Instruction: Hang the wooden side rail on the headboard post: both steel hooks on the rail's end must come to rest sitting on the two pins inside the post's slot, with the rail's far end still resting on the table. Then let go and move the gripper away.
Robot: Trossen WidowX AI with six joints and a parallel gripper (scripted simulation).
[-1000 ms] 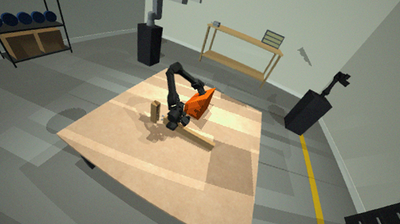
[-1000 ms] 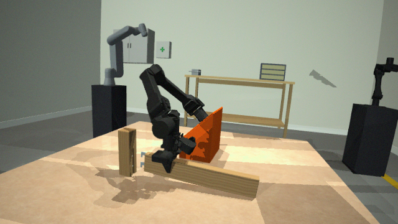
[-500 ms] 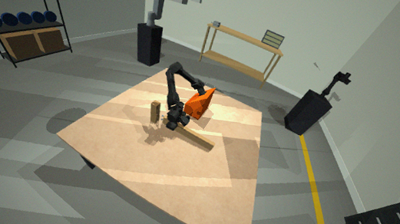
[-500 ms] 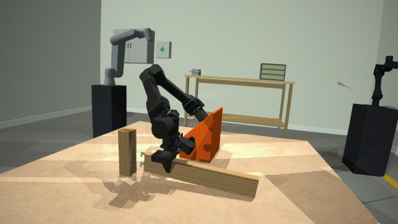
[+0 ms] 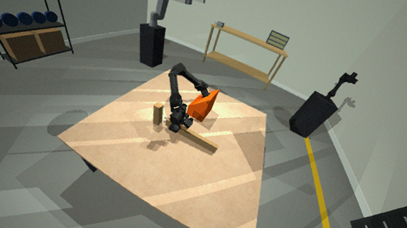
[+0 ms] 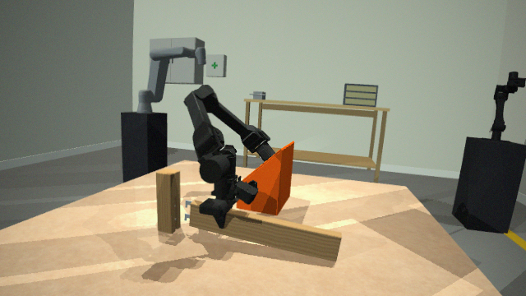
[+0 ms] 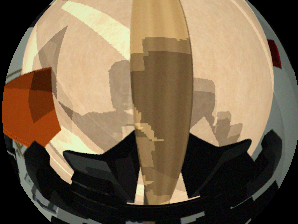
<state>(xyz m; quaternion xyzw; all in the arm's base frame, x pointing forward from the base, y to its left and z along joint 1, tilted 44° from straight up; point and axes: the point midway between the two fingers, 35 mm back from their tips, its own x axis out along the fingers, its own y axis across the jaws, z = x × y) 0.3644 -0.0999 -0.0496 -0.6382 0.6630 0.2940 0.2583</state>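
Now: gripper tip 17 cm to the left of the headboard post and 4 cm below it.
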